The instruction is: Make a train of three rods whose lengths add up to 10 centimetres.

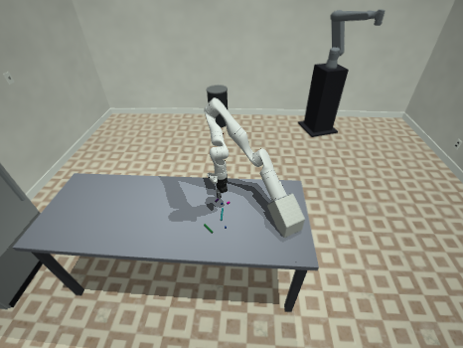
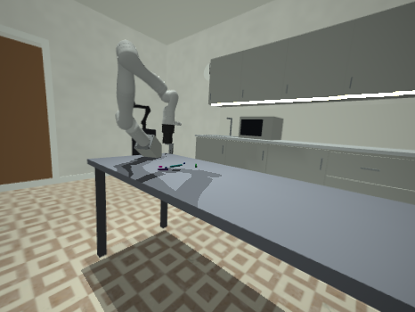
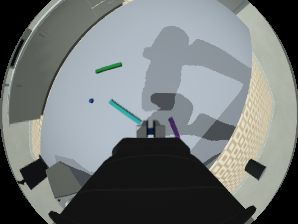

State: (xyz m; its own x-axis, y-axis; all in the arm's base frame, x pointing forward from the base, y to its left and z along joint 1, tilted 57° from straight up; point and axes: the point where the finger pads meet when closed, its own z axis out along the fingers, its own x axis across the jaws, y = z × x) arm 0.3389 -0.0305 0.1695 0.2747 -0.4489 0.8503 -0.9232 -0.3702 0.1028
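Right now the purple rod is 11 cm below my hand, 7 cm to the right of it and 1 cm behind it. Round my hand: magenta rod: 11 cm below, 6 cm behind, 2 cm to the right; then turquoise rod: 11 cm below, 7 cm to the left; then green rod: 15 cm to the left, 11 cm below, 11 cm ahead.
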